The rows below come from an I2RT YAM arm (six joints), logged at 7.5 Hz.
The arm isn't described. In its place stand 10 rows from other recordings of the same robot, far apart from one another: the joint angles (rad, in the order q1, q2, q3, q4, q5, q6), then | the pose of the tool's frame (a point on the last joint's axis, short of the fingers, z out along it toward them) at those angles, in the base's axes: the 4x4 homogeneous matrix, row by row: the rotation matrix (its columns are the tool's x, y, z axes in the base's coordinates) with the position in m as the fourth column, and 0 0 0 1 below.
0.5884 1.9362 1.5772 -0.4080 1.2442 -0.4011 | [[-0.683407 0.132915 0.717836 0.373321], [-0.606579 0.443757 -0.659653 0.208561], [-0.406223 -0.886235 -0.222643 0.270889], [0 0 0 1]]
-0.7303 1.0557 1.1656 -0.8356 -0.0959 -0.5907 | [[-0.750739 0.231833 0.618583 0.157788], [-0.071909 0.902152 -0.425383 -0.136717], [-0.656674 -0.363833 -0.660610 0.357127], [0 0 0 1]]
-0.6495 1.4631 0.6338 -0.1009 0.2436 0.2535 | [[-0.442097 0.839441 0.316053 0.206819], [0.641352 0.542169 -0.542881 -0.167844], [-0.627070 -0.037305 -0.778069 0.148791], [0 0 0 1]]
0.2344 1.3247 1.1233 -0.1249 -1.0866 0.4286 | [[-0.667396 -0.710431 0.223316 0.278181], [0.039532 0.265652 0.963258 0.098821], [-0.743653 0.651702 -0.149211 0.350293], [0 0 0 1]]
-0.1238 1.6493 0.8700 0.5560 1.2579 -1.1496 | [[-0.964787 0.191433 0.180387 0.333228], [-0.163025 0.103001 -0.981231 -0.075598], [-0.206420 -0.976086 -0.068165 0.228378], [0 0 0 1]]
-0.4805 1.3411 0.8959 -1.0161 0.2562 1.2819 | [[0.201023 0.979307 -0.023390 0.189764], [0.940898 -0.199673 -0.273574 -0.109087], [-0.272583 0.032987 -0.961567 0.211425], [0 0 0 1]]
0.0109 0.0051 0.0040 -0.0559 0.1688 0.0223 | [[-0.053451 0.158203 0.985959 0.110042], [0.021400 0.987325 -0.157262 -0.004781], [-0.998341 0.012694 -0.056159 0.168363], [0 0 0 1]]
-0.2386 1.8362 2.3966 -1.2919 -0.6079 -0.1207 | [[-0.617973 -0.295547 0.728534 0.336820], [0.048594 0.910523 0.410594 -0.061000], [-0.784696 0.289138 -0.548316 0.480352], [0 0 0 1]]
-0.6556 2.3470 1.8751 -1.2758 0.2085 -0.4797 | [[-0.954175 0.143375 -0.262667 0.337390], [0.164228 0.984649 -0.059118 -0.268775], [0.250159 -0.099546 -0.963074 0.136826], [0 0 0 1]]
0.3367 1.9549 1.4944 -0.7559 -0.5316 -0.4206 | [[-0.623974 -0.772957 0.114867 0.372898], [-0.591307 0.563123 0.577276 0.149645], [-0.510894 0.292284 -0.808429 0.204957], [0 0 0 1]]
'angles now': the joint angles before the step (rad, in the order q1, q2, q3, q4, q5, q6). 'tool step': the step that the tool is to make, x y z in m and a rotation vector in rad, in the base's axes. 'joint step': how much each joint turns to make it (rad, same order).
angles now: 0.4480, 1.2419, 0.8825, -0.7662, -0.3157, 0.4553
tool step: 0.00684, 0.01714, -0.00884, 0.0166, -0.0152, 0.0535
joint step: 0.0496, 0.0580, 0.0000, 0.0790, -0.0088, 0.0000
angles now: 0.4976, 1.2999, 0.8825, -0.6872, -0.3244, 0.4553
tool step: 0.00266, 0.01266, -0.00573, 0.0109, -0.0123, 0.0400
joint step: 0.0382, 0.0362, 0.0000, 0.0522, -0.0039, -0.0001
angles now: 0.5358, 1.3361, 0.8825, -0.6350, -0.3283, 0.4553
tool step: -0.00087, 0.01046, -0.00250, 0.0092, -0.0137, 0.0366
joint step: 0.0362, 0.0179, 0.0000, 0.0344, -0.0007, -0.0001
